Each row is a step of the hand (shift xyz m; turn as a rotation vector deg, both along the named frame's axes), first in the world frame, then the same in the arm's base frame.
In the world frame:
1: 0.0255 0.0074 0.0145 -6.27 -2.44 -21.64
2: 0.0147 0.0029 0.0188 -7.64 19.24 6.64
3: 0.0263 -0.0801 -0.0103 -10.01 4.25 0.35
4: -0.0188 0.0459 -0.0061 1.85 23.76 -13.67
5: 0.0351 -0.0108 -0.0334 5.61 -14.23 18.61
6: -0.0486 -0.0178 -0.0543 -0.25 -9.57 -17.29
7: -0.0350 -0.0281 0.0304 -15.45 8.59 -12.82
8: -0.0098 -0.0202 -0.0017 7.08 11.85 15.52
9: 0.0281 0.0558 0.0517 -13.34 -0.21 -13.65
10: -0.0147 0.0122 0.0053 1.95 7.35 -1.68
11: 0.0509 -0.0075 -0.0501 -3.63 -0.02 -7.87
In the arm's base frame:
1: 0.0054 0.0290 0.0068 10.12 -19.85 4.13
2: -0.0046 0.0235 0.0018 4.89 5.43 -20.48
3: -0.0340 -0.0141 0.0766 -1.52 -5.02 -9.53
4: 0.0258 -0.0027 -0.0427 24.91 -1.11 -11.54
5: 0.0291 -0.0035 0.0401 -19.06 12.29 8.13
6: 0.0047 -0.0748 -0.0025 5.11 -15.05 11.74
7: -0.0519 -0.0103 -0.0116 7.71 -16.40 -12.18
8: -0.0157 -0.0137 0.0085 0.24 18.98 -8.44
9: 0.0131 0.0711 -0.0368 3.47 -18.26 -4.36
10: -0.0016 -0.0022 -0.0196 6.59 2.33 -3.44
11: 0.0485 -0.0038 0.0529 3.69 -7.84 0.02

